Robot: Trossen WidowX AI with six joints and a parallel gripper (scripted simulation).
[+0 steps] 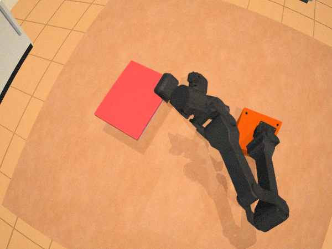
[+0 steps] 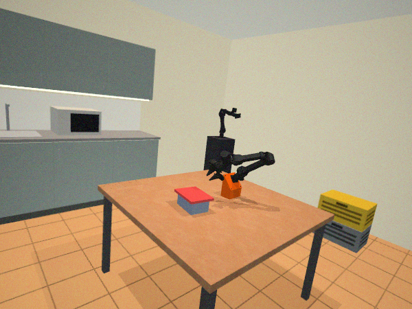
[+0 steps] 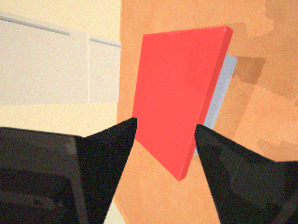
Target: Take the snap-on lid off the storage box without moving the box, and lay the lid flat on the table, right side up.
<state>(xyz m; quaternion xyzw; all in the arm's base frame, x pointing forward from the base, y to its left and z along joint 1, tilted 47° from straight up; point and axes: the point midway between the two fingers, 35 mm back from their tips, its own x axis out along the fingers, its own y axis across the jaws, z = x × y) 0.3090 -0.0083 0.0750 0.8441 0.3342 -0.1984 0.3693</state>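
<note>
The red lid is 120 mm ahead of my gripper tip and 100 mm below it. The rest, counted from my gripper tip: storage box: 120 mm ahead, 150 mm below.
</note>
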